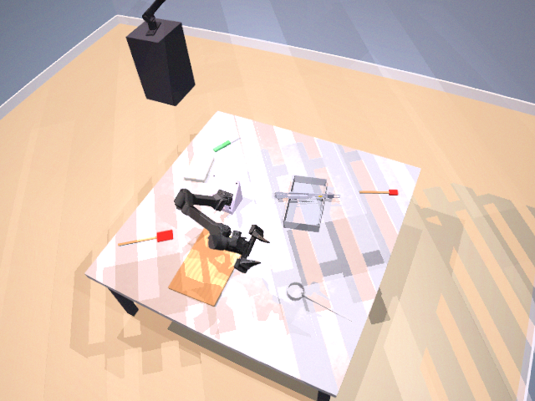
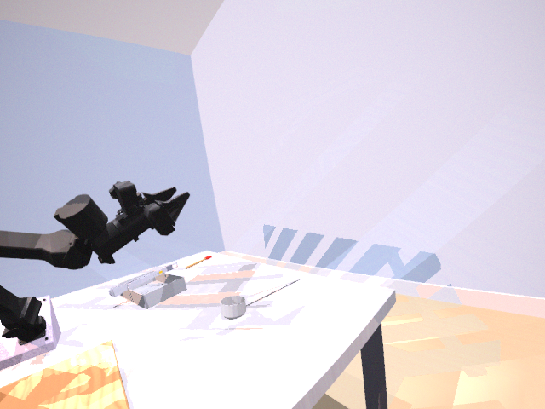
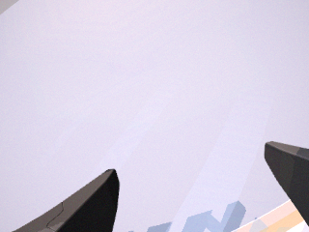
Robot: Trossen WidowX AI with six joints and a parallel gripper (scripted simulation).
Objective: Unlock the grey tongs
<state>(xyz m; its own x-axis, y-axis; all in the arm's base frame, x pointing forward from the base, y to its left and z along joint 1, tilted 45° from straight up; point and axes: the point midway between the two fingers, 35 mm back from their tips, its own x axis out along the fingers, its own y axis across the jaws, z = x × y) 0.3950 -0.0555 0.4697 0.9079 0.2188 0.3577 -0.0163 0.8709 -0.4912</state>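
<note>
Right now my gripper tip is 530 mm to the right of the grey roasting tin, 350 mm above it and 50 mm past it. The rest, counted from my gripper tip: yellow lock piece 570 mm to the left, 310 mm below, 10 mm ahead; red-headed spatula 680 mm behind, 370 mm below, 40 mm to the left; wooden board 370 mm below, 340 mm behind, 30 mm to the left.
</note>
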